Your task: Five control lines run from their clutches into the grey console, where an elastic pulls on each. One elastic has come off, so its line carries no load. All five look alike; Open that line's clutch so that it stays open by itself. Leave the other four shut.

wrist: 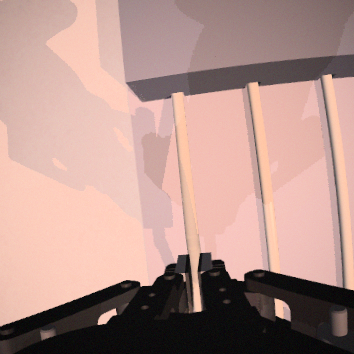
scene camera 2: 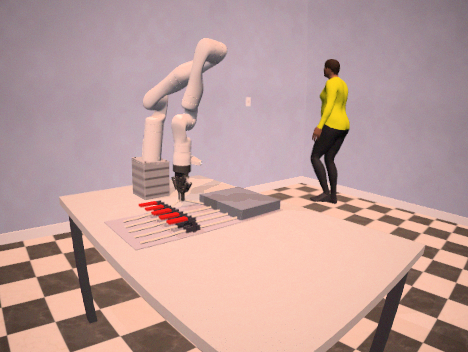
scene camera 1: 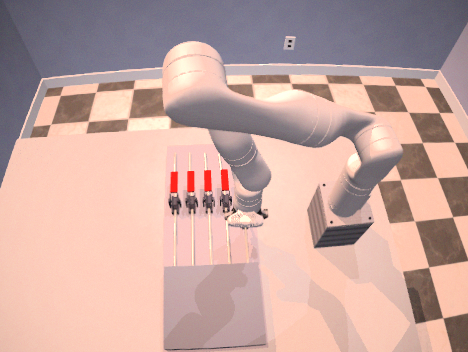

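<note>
My gripper is shut on a control line, the outermost one on the robot base's side. The line runs between the fingertips and on into the grey console. Neighbouring lines lie beside it, apart from the fingers. Four clutches with red levers show in scene camera 1, levers lying flat. The fifth clutch is hidden there under the arm. Red levers also lie flat in scene camera 2. The elastics are hidden.
The lines and clutches sit on a thin pinkish board on the table. The robot's base stands on a ribbed block beside the board. A person in a yellow top stands beyond the table.
</note>
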